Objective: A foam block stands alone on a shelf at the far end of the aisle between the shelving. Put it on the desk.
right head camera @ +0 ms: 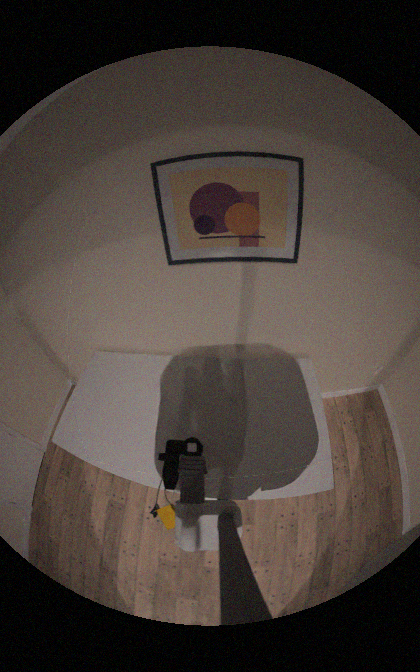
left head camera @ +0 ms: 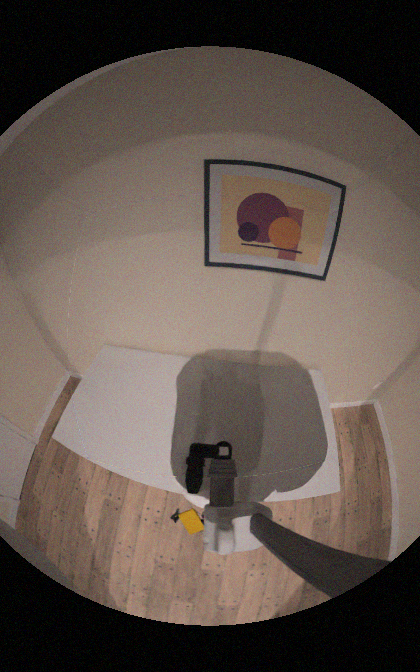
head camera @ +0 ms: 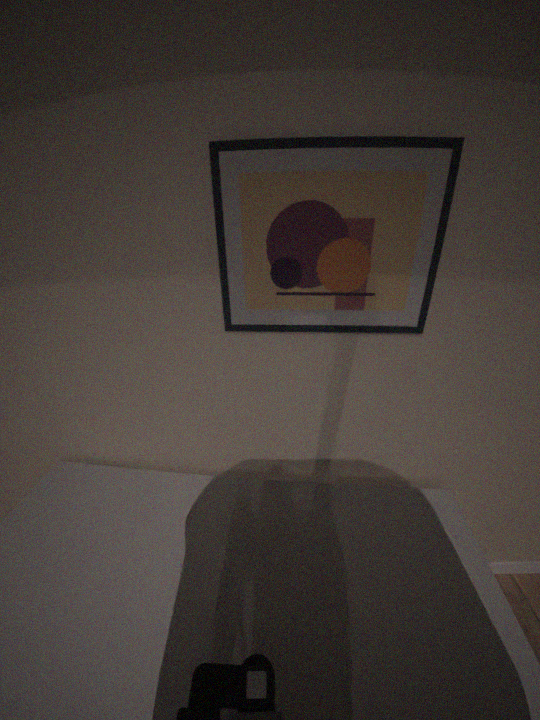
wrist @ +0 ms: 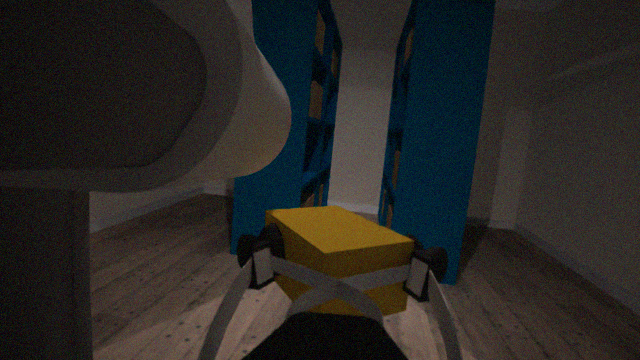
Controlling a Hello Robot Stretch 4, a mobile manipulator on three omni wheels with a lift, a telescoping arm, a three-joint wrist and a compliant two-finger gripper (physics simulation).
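Frame: origin at the robot's base, x left, y back, z up, level; centimetres.
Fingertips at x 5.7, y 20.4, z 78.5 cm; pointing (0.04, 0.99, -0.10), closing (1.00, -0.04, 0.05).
A point is followed by its place in that frame.
The yellow foam block (left head camera: 191, 521) (right head camera: 166, 517) (wrist: 340, 250) {x 5.6, y 13.8, z 80.8 cm} is between the fingertips of my gripper (wrist: 338, 249) {x 5.7, y 20.4, z 78.5 cm}, which is shut on it. In the wrist view the pads press on its left and right sides, and it sits slightly turned. In both side head views the block is over the wooden floor, just off the desk's front edge and beside my arm. The white desk (head camera: 87, 552) {x 47.4, y -40.2, z 68.3 cm} (left head camera: 120, 405) (right head camera: 110, 410) is right in front of me against the wall, with my large shadow over its middle and right part.
In the wrist view two blue shelving units (wrist: 280, 150) (wrist: 440, 125) {x 66.8, y 213.9, z 97.2 cm} stand behind, with the aisle between them. A framed picture (head camera: 325, 186) {x -21.3, y -67.5, z 160.5 cm} (left head camera: 310, 220) (right head camera: 275, 200) hangs on the wall above the desk. Wooden floor (left head camera: 145, 565) (right head camera: 115, 565) lies in front of the desk and at both its ends.
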